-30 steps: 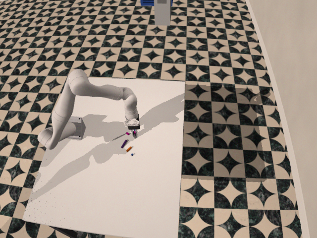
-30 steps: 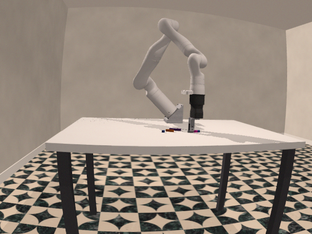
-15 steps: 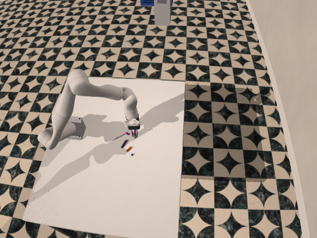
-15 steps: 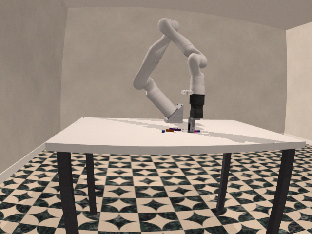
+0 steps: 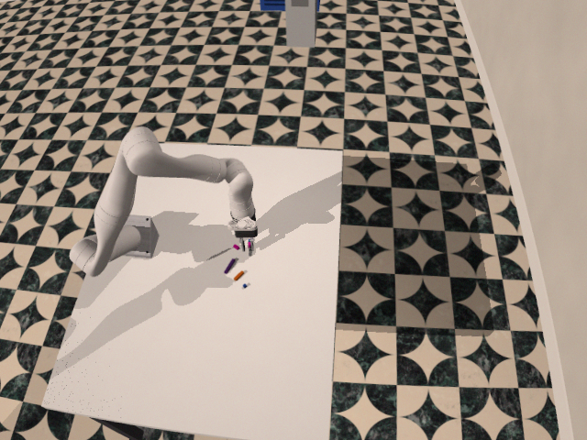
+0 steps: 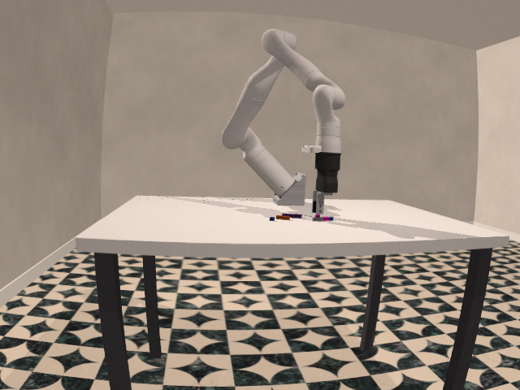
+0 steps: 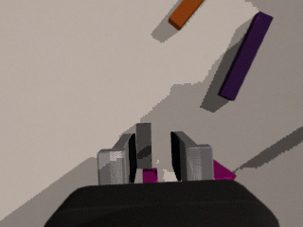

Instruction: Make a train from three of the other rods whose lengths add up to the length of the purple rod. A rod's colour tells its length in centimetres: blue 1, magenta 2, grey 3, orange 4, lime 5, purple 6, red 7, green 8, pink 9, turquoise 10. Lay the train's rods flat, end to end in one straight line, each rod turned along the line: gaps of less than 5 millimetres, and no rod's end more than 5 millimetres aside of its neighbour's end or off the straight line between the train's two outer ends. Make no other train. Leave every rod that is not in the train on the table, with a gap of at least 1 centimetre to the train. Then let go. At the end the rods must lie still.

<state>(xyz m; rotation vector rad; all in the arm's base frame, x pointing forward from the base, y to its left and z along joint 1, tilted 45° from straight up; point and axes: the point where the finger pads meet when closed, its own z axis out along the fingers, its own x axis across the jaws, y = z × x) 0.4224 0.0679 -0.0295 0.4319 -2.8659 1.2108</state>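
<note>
Now: the grey rod 10 mm ahead of my hand and 30 mm below it. Round my hand: purple rod 50 mm behind, 70 mm to the right, 30 mm below; orange rod 10 mm behind, 100 mm to the right, 30 mm below.
</note>
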